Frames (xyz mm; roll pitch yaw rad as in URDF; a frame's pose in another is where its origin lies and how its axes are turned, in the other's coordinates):
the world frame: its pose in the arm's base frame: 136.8 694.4 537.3 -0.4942 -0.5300 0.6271
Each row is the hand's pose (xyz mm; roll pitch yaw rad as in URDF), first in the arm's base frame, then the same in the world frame.
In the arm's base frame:
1: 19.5 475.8 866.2 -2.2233 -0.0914 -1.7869
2: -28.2 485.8 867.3 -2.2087 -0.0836 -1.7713
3: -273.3 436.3 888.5 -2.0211 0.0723 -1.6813
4: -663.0 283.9 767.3 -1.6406 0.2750 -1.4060
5: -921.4 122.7 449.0 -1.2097 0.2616 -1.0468
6: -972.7 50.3 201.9 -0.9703 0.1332 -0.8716
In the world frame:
1: -26.4 -283.4 297.9 -2.9344 -0.0863 -2.2114
2: -54.1 -259.9 330.4 -2.9189 -0.0702 -2.2047
3: -239.6 -231.8 497.0 -2.7314 0.1067 -2.2380
4: -650.3 -186.6 635.1 -2.3793 0.4376 -2.1657
5: -1073.4 -110.7 538.5 -1.8772 0.6535 -1.8470
6: -1270.8 -54.8 374.7 -1.5089 0.6454 -1.5777

